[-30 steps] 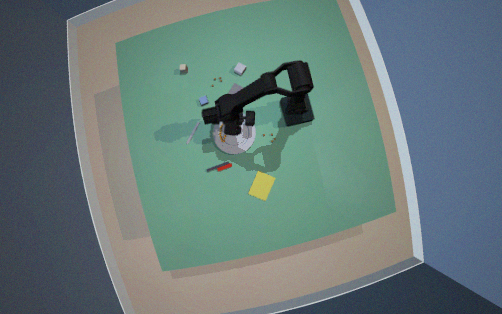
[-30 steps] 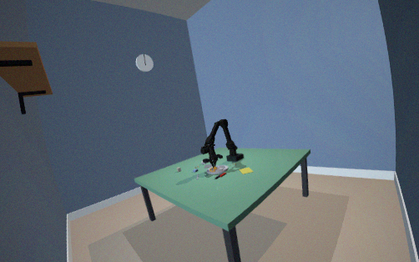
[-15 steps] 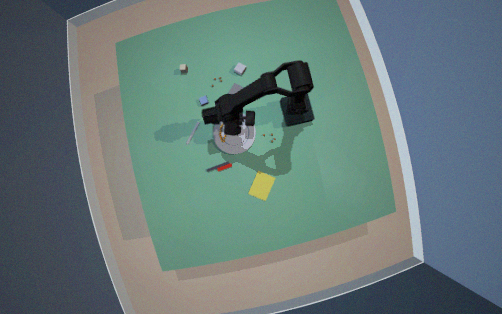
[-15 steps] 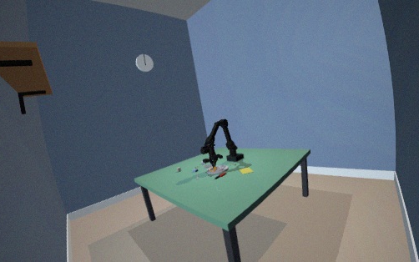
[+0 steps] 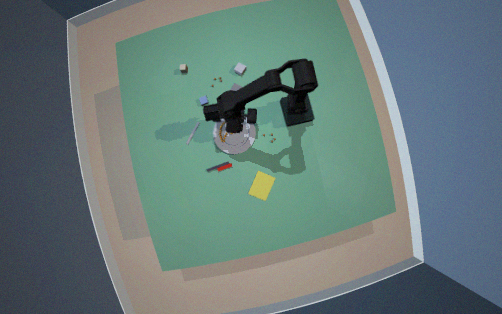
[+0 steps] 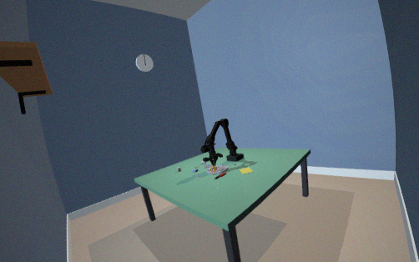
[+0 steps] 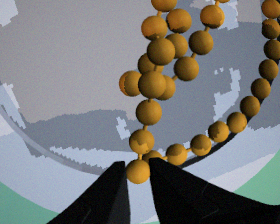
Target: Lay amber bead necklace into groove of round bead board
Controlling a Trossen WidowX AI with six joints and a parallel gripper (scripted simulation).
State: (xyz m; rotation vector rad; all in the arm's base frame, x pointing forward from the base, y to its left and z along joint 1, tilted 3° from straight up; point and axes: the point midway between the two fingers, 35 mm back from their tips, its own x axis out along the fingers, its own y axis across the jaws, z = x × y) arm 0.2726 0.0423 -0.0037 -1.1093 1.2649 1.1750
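Now: the round grey bead board 6 cm to the left of my gripper tip, 1 cm below it and 1 cm ahead of it. Also, from my gripper tip: grey rod 21 cm ahead, 5 cm to the left, 2 cm below; blue block 15 cm ahead, 10 cm to the right, 1 cm below; grey plate 13 cm to the right, 2 cm below.
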